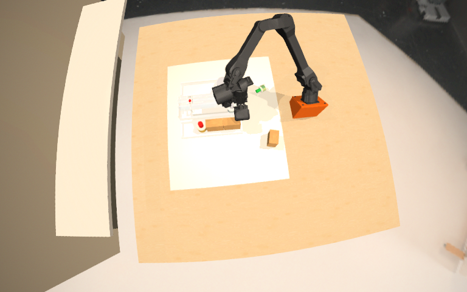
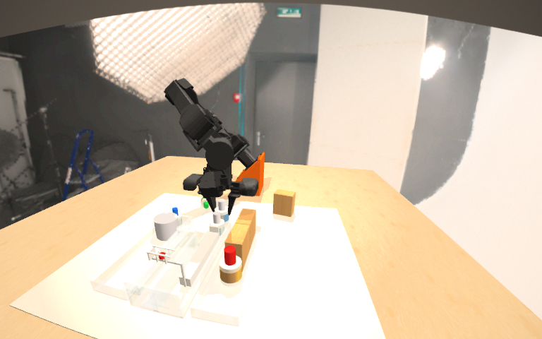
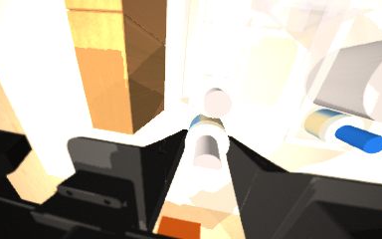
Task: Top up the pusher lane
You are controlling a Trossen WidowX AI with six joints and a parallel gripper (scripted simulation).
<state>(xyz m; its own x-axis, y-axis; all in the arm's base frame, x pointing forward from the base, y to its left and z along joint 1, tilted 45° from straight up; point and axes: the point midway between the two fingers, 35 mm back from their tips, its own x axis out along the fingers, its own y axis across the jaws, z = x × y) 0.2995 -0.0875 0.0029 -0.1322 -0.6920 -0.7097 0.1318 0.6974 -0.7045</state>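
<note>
My gripper tip is now 5 cm short of the grey cylinder, 14 cm to the left of it and 2 cm above it.
</note>
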